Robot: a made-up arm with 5 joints.
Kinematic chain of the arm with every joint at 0, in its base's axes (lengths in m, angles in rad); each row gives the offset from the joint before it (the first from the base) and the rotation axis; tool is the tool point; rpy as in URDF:
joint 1: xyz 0 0 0.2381 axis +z
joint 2: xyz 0 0 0 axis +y
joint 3: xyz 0.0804 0 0.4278 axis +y
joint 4: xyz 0.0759 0 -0.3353 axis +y
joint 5: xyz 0.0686 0 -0.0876 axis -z
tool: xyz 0 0 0 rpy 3.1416 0 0
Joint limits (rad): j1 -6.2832..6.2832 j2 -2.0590..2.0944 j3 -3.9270..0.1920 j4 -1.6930..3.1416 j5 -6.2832..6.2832
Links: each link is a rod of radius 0.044 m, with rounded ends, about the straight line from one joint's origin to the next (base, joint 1, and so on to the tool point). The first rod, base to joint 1, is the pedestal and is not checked.
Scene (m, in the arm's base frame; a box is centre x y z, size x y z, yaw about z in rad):
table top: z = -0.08
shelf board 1: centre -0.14 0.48 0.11 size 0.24 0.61 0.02 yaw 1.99
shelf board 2: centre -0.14 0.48 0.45 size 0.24 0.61 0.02 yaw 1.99
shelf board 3: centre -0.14 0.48 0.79 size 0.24 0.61 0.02 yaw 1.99
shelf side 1: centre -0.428 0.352 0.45 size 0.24 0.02 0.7 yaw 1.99
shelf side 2: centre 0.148 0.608 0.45 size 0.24 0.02 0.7 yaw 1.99
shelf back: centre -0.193 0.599 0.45 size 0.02 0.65 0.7 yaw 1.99
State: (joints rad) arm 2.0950 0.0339 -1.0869 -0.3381 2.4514
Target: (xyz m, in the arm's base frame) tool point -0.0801 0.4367 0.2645
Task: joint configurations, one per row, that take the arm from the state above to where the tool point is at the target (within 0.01 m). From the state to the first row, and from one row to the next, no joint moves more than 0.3 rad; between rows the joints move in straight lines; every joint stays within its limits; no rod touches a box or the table.
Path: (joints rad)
1: 1.8617 -0.1003 -0.9587 -0.0985 2.3640
2: 1.6283 -0.2345 -0.8305 0.1411 2.2765
3: 1.3950 -0.3687 -0.7024 0.3806 2.1891
4: 1.1617 -0.5029 -0.5742 0.6202 2.1016
5: 0.9284 -0.6371 -0.4460 0.8598 2.0142
6: 1.1007 -0.4657 -0.3632 0.5975 2.1235
7: 1.2731 -0.2942 -0.2805 0.3353 2.2328
8: 1.4454 -0.1227 -0.1977 0.0730 2.3421
9: 1.6178 0.0488 -0.1150 -0.1892 2.4514
10: 1.6850 0.1674 -0.3102 -0.2023 2.4514
11: 1.7522 0.2861 -0.5054 -0.2155 2.4514

